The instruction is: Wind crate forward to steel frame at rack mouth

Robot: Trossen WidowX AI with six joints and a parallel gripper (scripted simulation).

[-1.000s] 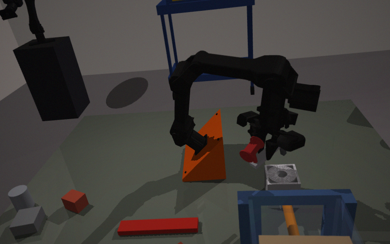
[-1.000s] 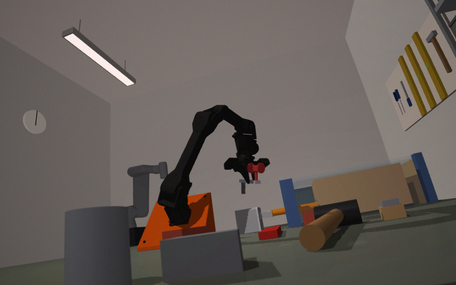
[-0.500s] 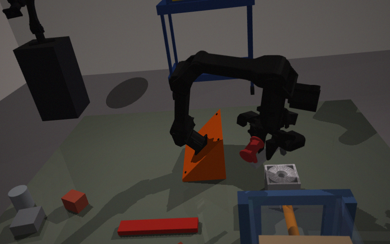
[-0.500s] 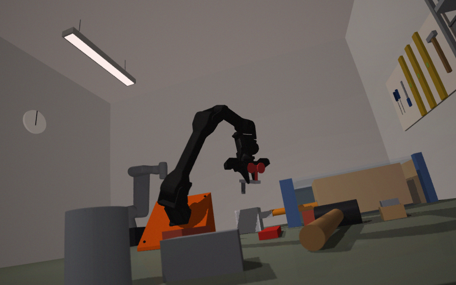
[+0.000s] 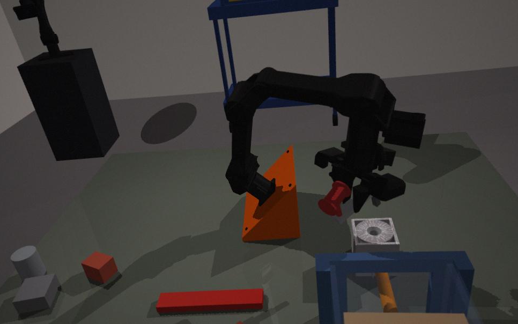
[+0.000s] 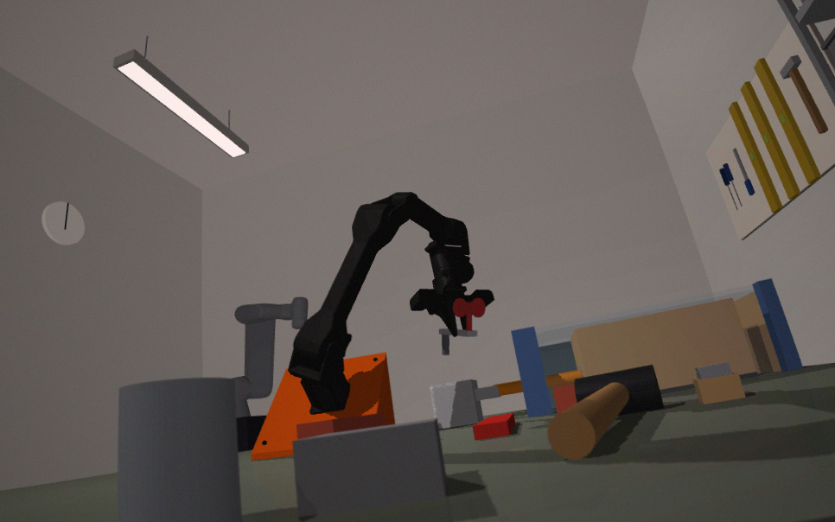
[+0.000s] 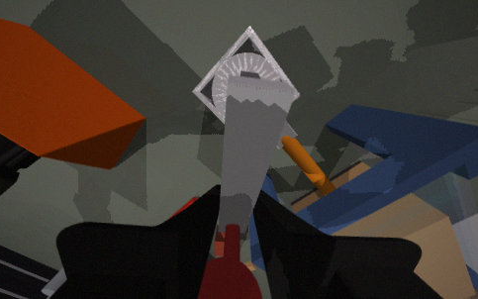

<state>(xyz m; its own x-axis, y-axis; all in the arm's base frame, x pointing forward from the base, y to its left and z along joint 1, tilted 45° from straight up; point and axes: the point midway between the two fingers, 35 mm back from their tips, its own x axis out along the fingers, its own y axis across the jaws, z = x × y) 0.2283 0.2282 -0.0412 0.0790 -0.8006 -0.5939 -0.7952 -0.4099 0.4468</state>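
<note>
The grey crank arm lies 20 mm above my gripper tip. The rest, counted from my gripper tip: frame: 120 mm ahead, 50 mm to the left, 70 mm below; grey winch: 50 mm behind, 50 mm to the left, 150 mm below; red knob: 30 mm ahead, 30 mm to the right, 40 mm above.
</note>
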